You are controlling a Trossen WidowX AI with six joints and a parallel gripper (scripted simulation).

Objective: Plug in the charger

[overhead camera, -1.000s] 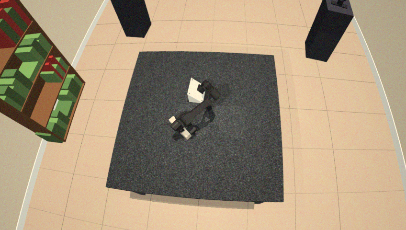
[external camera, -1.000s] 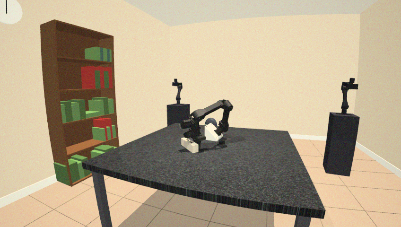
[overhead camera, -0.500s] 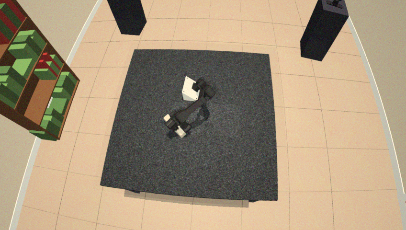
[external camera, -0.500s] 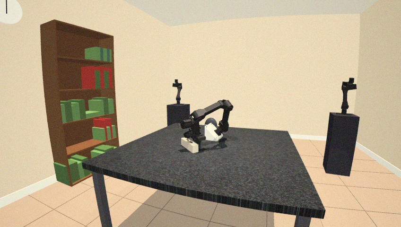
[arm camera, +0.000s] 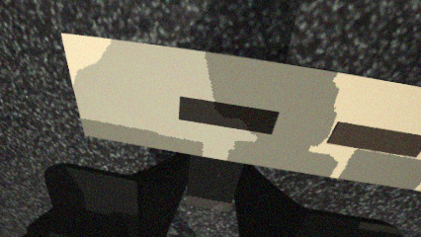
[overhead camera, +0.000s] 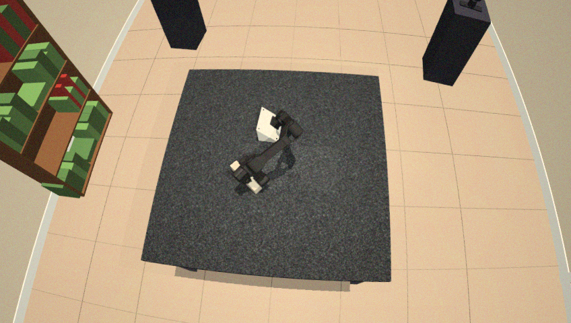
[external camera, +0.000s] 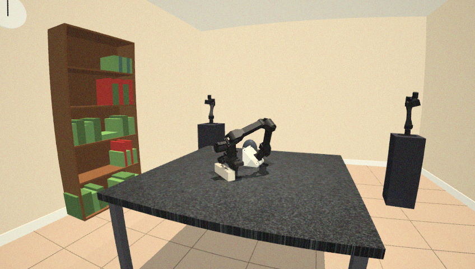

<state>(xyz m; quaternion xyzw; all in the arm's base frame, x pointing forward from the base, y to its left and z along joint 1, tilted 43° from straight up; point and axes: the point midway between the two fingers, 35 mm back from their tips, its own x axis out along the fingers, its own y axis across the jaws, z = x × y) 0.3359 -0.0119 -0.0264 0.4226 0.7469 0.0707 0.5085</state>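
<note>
Now: gripper tip 1 cm short of the dark two-prong charger, 1 cm to the left of it and 1 cm below it.
</note>
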